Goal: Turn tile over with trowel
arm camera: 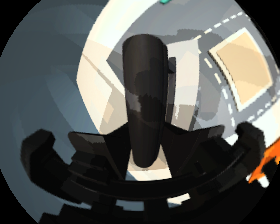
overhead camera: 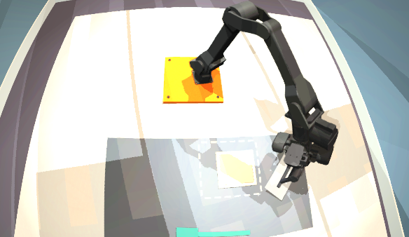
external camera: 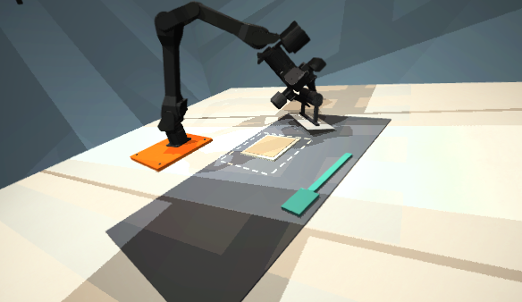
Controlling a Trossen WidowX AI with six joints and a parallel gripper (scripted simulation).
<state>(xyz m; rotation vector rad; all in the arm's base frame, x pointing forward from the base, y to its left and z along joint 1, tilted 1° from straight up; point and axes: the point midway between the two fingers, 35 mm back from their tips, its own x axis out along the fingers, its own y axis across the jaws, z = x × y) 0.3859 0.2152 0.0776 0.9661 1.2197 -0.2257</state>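
My gripper tip is now 20 mm to the left of the small trowel and 20 mm past it. Round my gripper tip: teal flat tool (330 mm to the right, 130 mm ahead, 50 mm below); grey mat (290 mm to the right, 70 mm below); tile (200 mm to the right, 50 mm below, 50 mm behind).
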